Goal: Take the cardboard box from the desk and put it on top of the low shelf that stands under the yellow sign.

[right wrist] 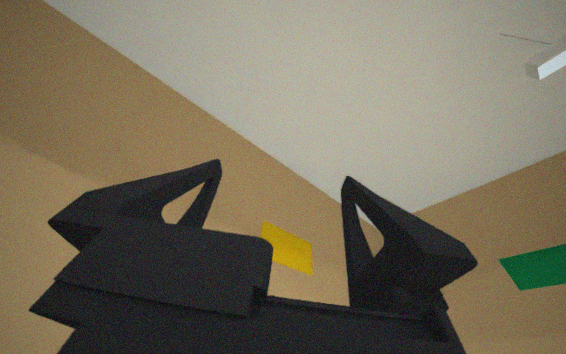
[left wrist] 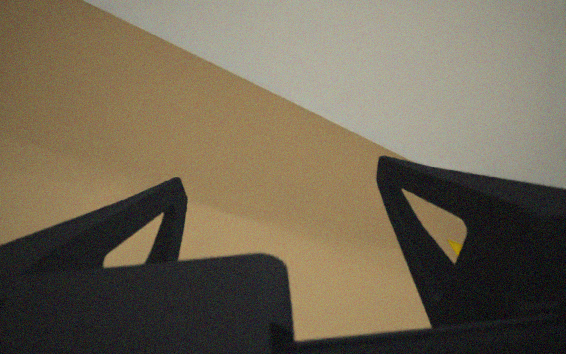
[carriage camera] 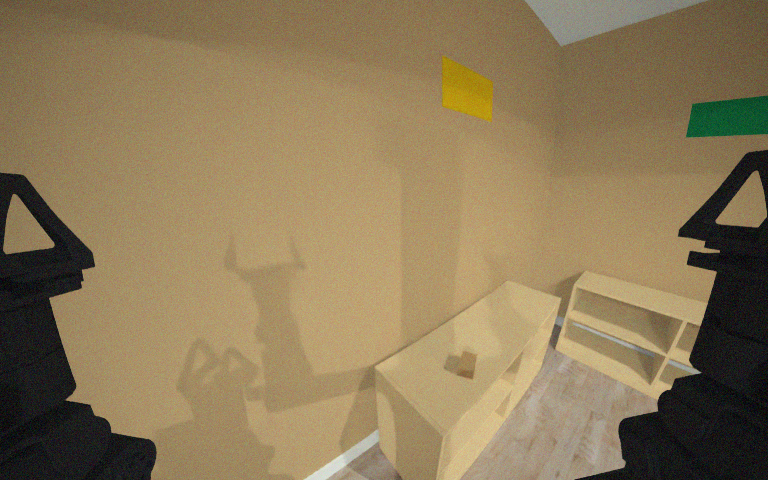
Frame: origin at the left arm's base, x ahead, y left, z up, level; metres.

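Seen in the pictures: left gripper, fingertip midpoint: [left wrist: 280,178]; right gripper, fingertip midpoint: [right wrist: 281,174].
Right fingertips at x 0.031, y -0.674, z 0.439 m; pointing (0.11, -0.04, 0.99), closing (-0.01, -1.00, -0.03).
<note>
Offsets run from my right fingertips to a thing's top centre. Level surfaces: height alone.
The cardboard box {0.728 m down, 0.537 m ahead, 0.008 m left} [carriage camera: 466,365], small and brown, rests on the top of the low pale-wood shelf {0.778 m down} [carriage camera: 416,382] at the lower middle right of the carriage camera view. The shelf stands against the wall under the yellow sign {0.464 m up, 0.964 m ahead, 0.092 m right} [carriage camera: 467,89] [left wrist: 454,247] [right wrist: 295,250]. The box is well inside the top's edges, near the middle. My left gripper [left wrist: 280,178] is open and empty, raised and pointing at the wall and ceiling. My right gripper [right wrist: 281,174] is open and empty, also raised, well apart from the box. The desk does not show.
A second low wooden shelf [carriage camera: 640,291] stands at the right along the other wall, under a green sign [carriage camera: 730,117] [right wrist: 537,270]. Wood-look floor {1.388 m down} [carriage camera: 555,418] lies in front of both shelves. A white ceiling lamp [right wrist: 552,65] shows at the upper right of the right wrist view.
</note>
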